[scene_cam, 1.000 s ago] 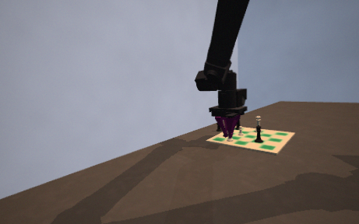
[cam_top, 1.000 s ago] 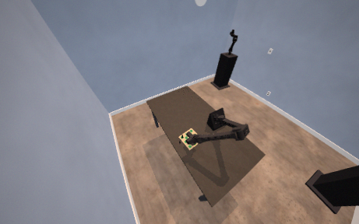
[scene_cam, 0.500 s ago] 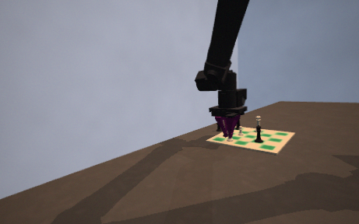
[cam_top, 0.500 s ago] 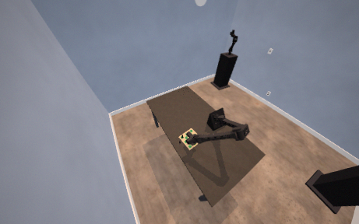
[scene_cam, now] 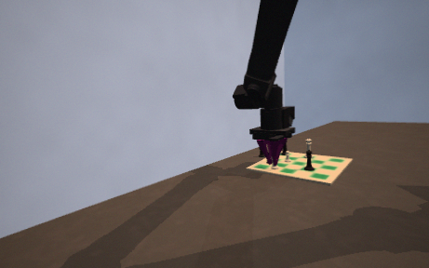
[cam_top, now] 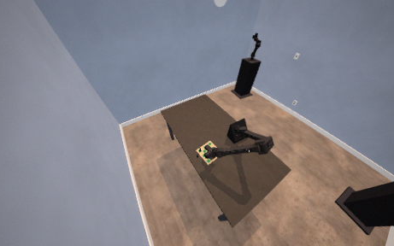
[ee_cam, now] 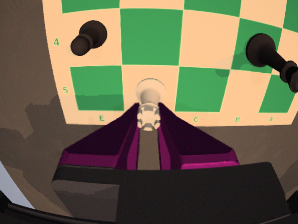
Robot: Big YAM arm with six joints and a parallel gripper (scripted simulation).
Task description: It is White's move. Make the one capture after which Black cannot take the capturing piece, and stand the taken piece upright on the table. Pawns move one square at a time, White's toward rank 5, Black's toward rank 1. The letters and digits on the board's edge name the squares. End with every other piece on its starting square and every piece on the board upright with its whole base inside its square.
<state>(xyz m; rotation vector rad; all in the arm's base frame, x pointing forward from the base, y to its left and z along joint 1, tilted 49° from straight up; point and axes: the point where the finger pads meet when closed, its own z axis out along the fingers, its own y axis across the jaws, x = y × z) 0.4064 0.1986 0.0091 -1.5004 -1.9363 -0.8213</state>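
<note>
Right now the white pawn is 90 mm to the right of my hand, 20 mm ahead of it and 10 mm below it. From my hand the other things lie so: tall white piece: 160 mm to the right, 10 mm behind, 10 mm above; then chessboard: 90 mm to the right, 20 mm below, 20 mm behind; then tall black piece: 150 mm to the right, 70 mm ahead, 10 mm above.
</note>
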